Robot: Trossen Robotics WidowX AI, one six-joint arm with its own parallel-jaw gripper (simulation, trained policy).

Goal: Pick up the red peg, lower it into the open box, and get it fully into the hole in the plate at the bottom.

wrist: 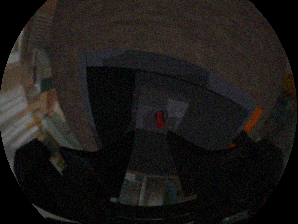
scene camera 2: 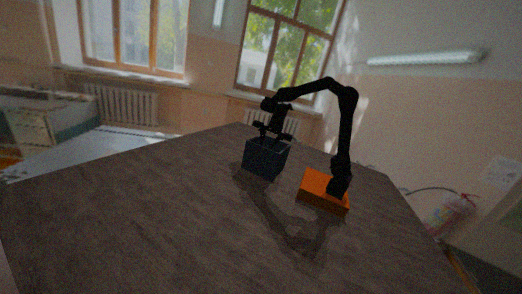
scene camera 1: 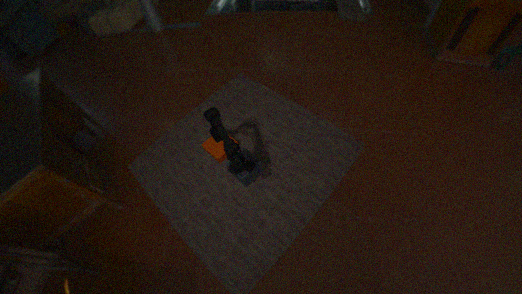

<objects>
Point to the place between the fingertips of my gripper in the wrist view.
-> At 151, 133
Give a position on a dark box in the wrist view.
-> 110, 80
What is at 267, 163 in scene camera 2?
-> A dark box.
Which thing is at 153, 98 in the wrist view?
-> A pale plate.
</objects>
